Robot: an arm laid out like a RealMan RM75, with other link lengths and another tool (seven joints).
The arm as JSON. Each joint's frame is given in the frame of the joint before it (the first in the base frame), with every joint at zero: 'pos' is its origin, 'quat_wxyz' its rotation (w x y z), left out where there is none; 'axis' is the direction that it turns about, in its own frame. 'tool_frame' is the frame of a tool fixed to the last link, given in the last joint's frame.
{
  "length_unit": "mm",
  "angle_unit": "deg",
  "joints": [
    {
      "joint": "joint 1",
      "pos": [
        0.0,
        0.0,
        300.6
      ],
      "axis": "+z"
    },
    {
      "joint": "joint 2",
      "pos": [
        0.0,
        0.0,
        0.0
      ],
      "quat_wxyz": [
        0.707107,
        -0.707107,
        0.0,
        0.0
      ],
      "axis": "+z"
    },
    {
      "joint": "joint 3",
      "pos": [
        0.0,
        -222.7,
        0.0
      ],
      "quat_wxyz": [
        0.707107,
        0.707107,
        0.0,
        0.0
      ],
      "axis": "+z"
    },
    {
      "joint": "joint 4",
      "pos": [
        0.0,
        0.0,
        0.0
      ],
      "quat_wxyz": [
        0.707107,
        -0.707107,
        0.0,
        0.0
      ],
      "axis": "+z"
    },
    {
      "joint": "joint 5",
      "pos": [
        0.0,
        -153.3,
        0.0
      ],
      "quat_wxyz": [
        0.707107,
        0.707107,
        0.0,
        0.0
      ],
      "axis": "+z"
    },
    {
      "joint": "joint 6",
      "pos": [
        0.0,
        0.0,
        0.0
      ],
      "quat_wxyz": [
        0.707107,
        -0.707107,
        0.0,
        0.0
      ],
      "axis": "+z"
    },
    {
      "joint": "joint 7",
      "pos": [
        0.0,
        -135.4,
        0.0
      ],
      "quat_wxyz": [
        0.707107,
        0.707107,
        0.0,
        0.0
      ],
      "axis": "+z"
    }
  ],
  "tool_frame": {
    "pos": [
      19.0,
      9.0,
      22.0
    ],
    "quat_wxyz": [
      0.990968,
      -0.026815,
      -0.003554,
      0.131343
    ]
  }
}
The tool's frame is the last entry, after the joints.
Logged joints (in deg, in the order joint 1, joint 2, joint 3, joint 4, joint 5, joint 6, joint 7), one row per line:
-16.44, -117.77, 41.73, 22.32, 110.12, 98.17, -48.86
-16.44, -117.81, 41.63, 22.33, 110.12, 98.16, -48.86
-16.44, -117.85, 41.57, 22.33, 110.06, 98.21, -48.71
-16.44, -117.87, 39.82, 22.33, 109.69, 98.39, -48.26
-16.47, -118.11, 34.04, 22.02, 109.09, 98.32, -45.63
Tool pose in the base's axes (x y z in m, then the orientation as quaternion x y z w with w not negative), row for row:
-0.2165, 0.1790, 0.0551, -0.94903, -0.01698, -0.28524, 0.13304
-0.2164, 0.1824, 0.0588, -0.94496, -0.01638, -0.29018, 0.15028
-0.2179, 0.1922, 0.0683, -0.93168, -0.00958, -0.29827, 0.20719
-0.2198, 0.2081, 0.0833, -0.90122, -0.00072, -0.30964, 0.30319
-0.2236, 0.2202, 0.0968, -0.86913, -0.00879, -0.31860, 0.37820
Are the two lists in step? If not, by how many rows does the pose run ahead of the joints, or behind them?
The pose runs 2 rows ahead of the joints: the pose in row i belongs to the joints in row i + 2.
